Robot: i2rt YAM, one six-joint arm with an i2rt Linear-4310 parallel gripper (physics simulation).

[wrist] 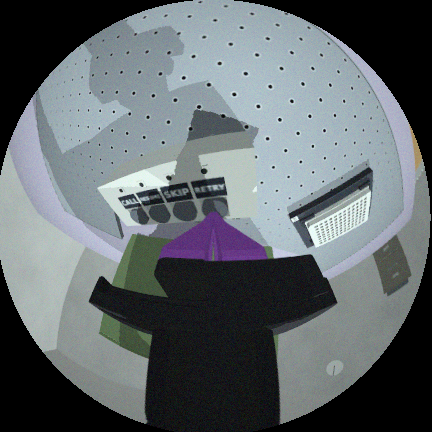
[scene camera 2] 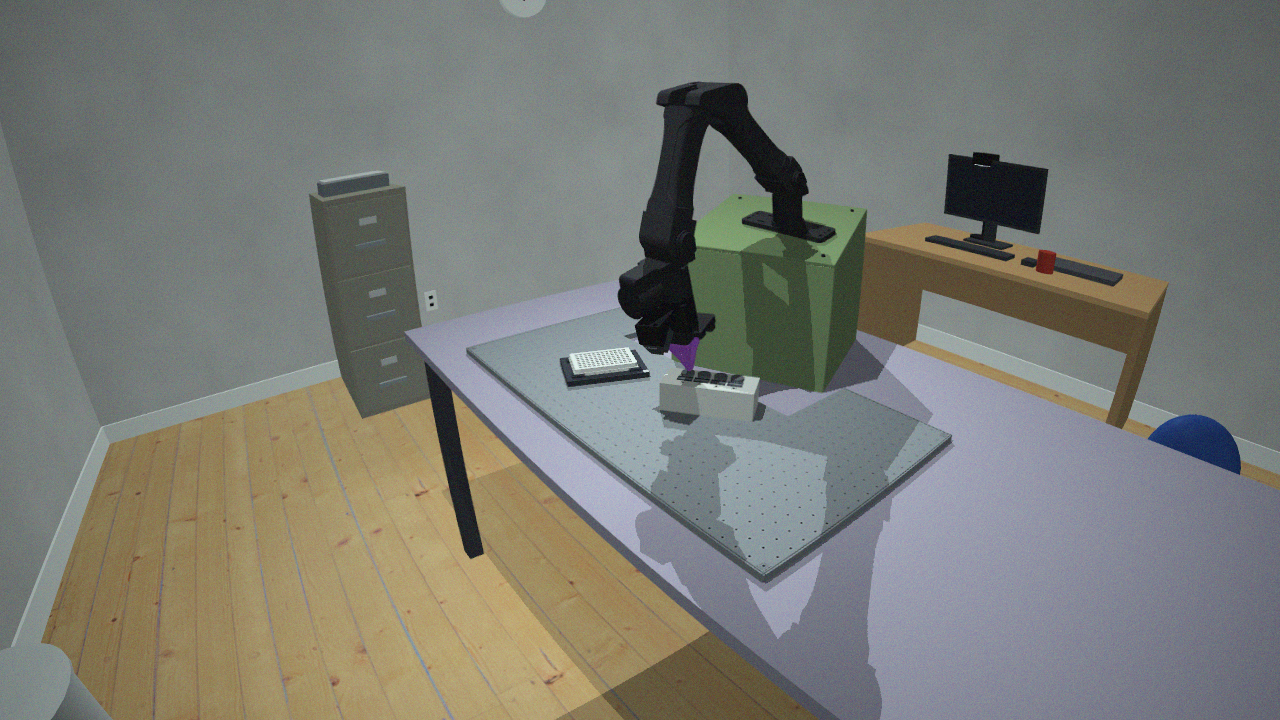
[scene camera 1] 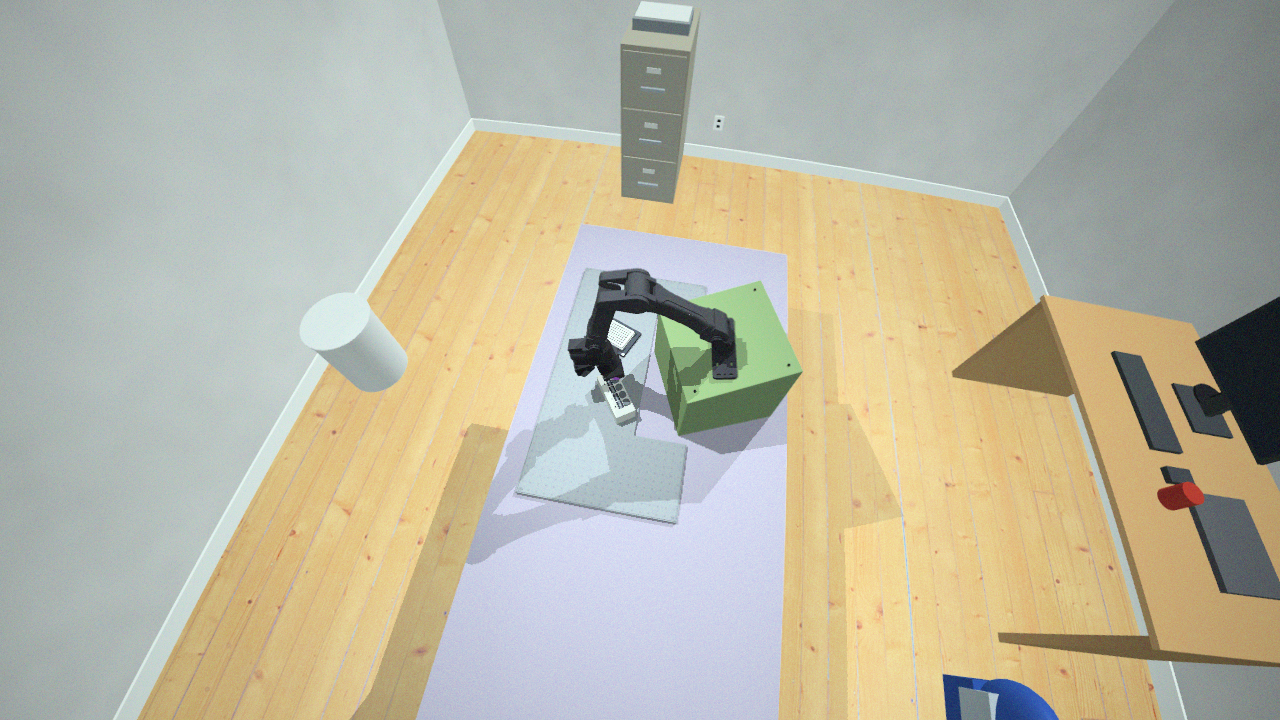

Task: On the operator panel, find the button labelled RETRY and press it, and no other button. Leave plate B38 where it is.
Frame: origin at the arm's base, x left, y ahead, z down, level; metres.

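Where they show: gripper, fingertip midpoint: (wrist: 212,217) (scene camera 2: 690,369) (scene camera 1: 617,379); arm's base at its link origin: (scene camera 2: 787,228) (scene camera 1: 723,348).
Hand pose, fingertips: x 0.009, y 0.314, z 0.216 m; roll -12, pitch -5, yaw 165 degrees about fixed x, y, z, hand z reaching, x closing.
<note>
Things, the pixels of their top centre, and the offset from my fingertips. "*": a spot on its surface instead. Level surfaces: height alone.
- white operator panel at its top centre: (wrist: 162,200) (scene camera 2: 710,378) (scene camera 1: 615,392) dx +0.049, dy +0.003, dz +0.002 m
- RETRY button at its top centre: (wrist: 214,210) (scene camera 2: 688,371) dx +0.001, dy +0.008, dz +0.002 m
- SKIP button at its top centre: (wrist: 183,212) (scene camera 2: 704,373) dx +0.028, dy -0.006, dz +0.002 m
- white plate at its top centre: (wrist: 342,223) (scene camera 2: 602,358) (scene camera 1: 614,331) dx -0.210, dy +0.030, dz +0.031 m
- grey perforated board at its surface level: dz +0.057 m
- lilac table at its surface level: dz +0.070 m
- plate's black holder at a spot on its surface: (scene camera 2: 604,380) * dx -0.162, dy +0.068, dz +0.052 m
The white operator panel (scene camera 1: 623,416) (scene camera 2: 707,399) (wrist: 240,167) stands on the perforated board. In the wrist view its dark round buttons sit in a row below their labels. The RETRY button (wrist: 207,206) is at the right end, beside the SKIP button (wrist: 184,210). My gripper (scene camera 1: 614,379) (scene camera 2: 689,368) (wrist: 212,217) is shut and empty, its purple fingertips together at the RETRY button and overlapping its lower edge in the wrist view. Whether they touch it is unclear. The white plate (scene camera 1: 623,335) (scene camera 2: 603,360) (wrist: 340,220), whose marking is not legible, rests on a black holder.
The grey perforated board (scene camera 1: 572,479) (scene camera 2: 805,510) (wrist: 300,45) lies on the lilac table (scene camera 1: 626,608) (scene camera 2: 1029,537). The green block (scene camera 1: 769,340) (scene camera 2: 760,358) carrying the arm's base stands close behind the panel. The plate's black holder (scene camera 2: 604,380) is beside the panel.
</note>
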